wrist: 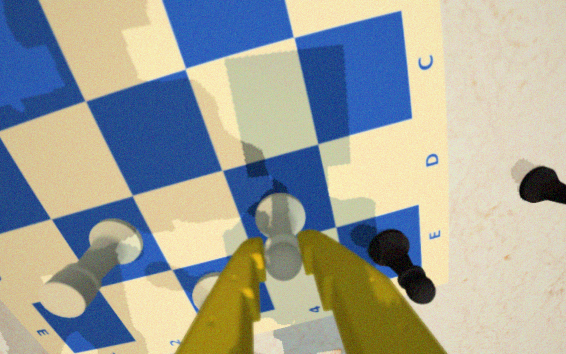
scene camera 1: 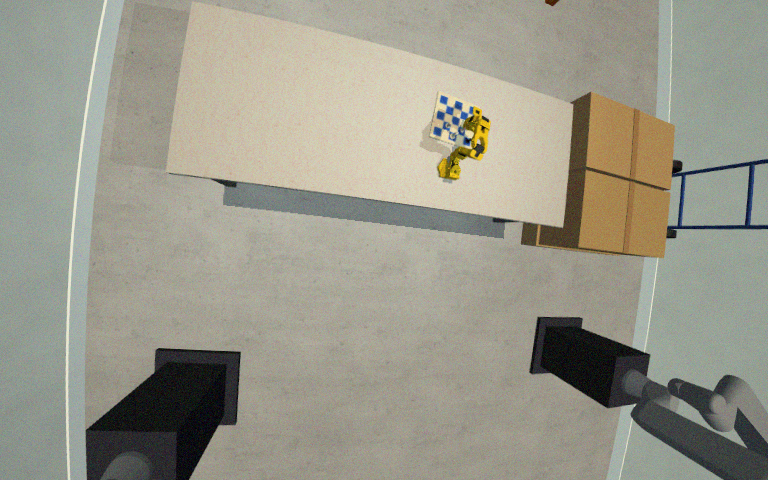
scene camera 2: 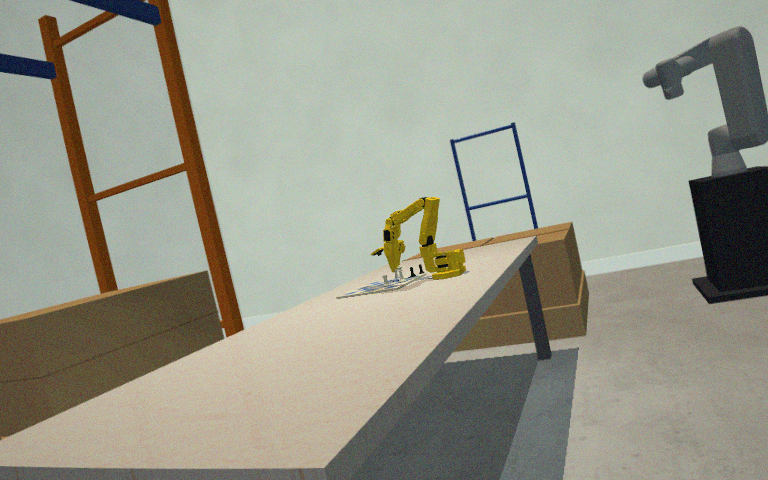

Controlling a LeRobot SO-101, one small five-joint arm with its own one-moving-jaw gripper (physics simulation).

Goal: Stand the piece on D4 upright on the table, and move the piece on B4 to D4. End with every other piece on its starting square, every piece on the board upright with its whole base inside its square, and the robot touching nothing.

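Frame: origin at the arm's base, x ahead, y left, z up, level; millimetres.
Seen in the pictures: hand, tool point: [wrist: 263, 252] [scene camera 1: 464, 127] [scene camera 2: 393, 270]; arm's base, link origin: [scene camera 1: 448, 165] [scene camera 2: 443, 276].
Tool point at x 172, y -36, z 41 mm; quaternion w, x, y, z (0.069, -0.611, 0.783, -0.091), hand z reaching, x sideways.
Pixels of each thing's top centre, then the offset from my tool point to it. "*": a spot on its surface instead. Level surfaces: height alone.
- white pawn, top centre: [wrist: 285, 273] dz +5, dx -5, dy -4 mm
- board, top centre: [wrist: 156, 137] [scene camera 2: 382, 284] [scene camera 1: 455, 120] dz -35, dx +38, dy +27 mm
- black piece, surface spot: [wrist: 540, 185] * dz -34, dx -43, dy -121 mm
- taller white piece, top centre: [wrist: 61, 300] dz -2, dx +6, dy +65 mm
- black pawn, top centre: [wrist: 428, 300] dz -3, dx -45, dy -44 mm
- long table, surface height: dz -41 mm
In the wrist view my gripper [wrist: 281, 239] is shut on a white pawn [wrist: 283, 257], its jaws at the pawn's upper part. The pawn's round base shows over the blue square D4; whether it touches the board [wrist: 434, 110] [scene camera 1: 451, 113] [scene camera 2: 356, 293] I cannot tell. A black piece [wrist: 540, 185] stands upright on the table, right of the board beside row D. A taller white piece [wrist: 92, 265] stands on D2. A black pawn [wrist: 390, 247] stands on E5. Another white piece [wrist: 206, 289] on E3 is partly hidden by the left jaw.
The yellow arm [scene camera 1: 481, 133] [scene camera 2: 430, 220] stands at the board's side on the long table [scene camera 1: 311, 101] [scene camera 2: 283, 367]. Cardboard boxes [scene camera 1: 611, 169] are beyond the table's right end. The black piece on E5 is close to the right jaw.
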